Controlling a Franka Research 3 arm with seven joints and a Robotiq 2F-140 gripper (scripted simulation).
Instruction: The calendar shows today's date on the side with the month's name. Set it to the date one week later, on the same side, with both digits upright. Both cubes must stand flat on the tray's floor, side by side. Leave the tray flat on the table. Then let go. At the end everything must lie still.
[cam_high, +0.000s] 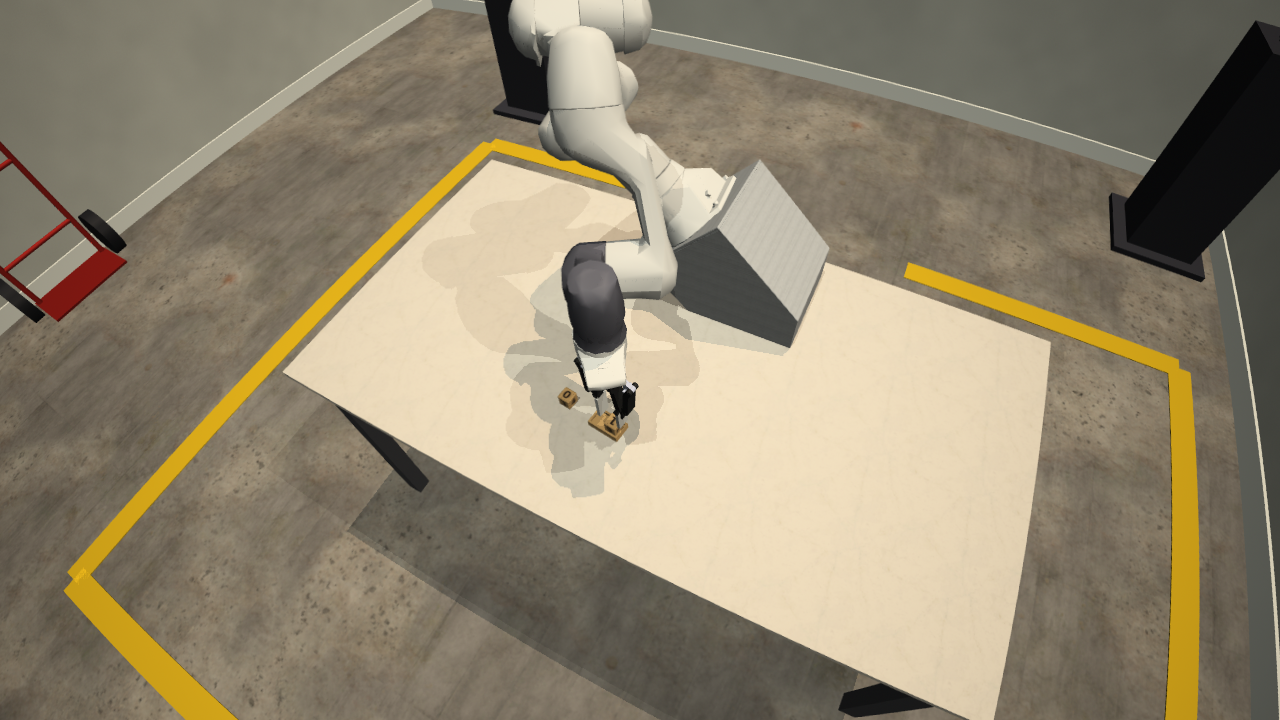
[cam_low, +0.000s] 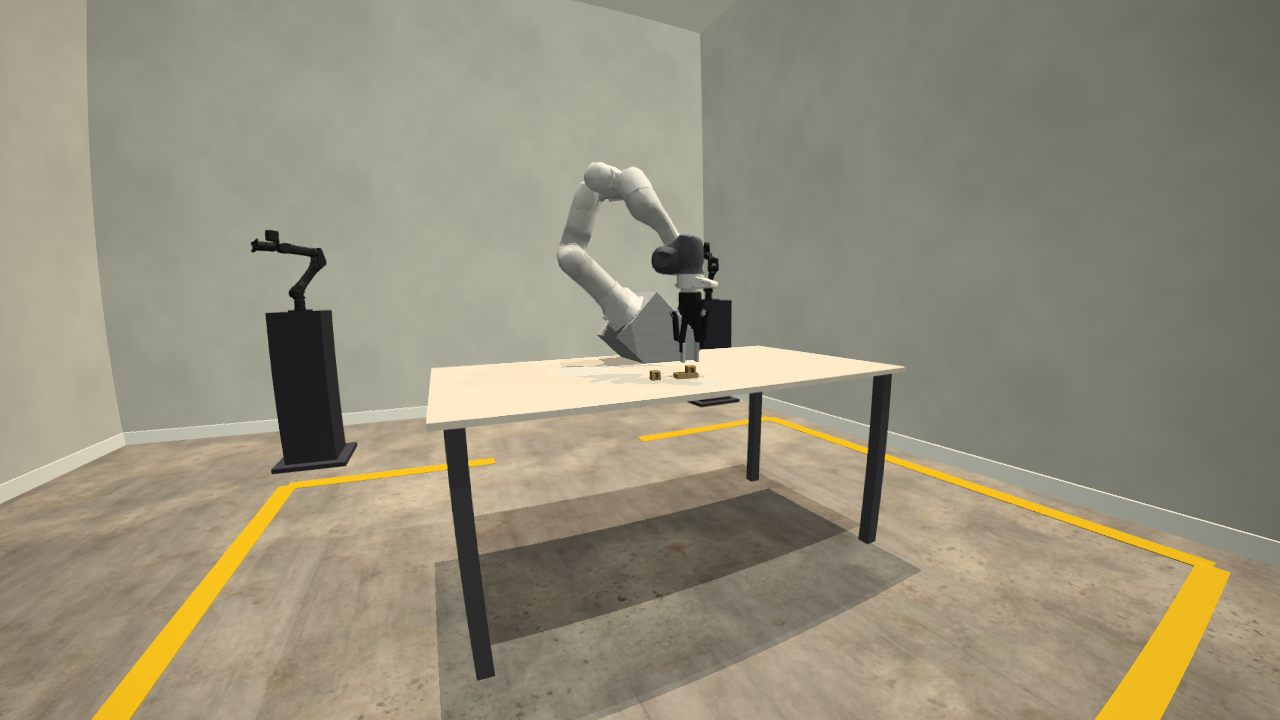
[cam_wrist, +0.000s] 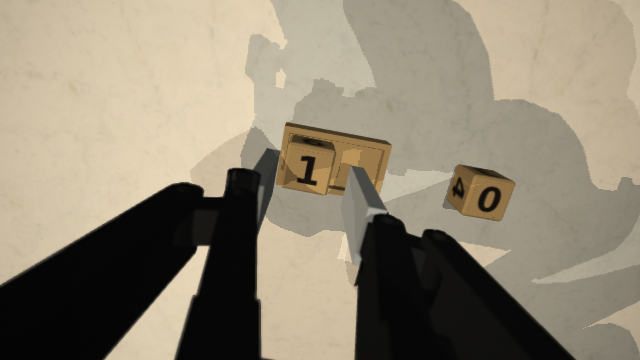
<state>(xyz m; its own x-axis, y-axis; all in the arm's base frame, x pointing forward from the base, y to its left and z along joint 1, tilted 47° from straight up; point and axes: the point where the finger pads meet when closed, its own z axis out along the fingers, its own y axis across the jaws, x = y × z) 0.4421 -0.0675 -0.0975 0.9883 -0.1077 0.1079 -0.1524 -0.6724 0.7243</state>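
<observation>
My hand is 1 cm to the left of the wooden tray and 7 cm above it. Also, from my hand: wooden digit cube: 1 cm behind, 12 cm to the right, 7 cm below.
</observation>
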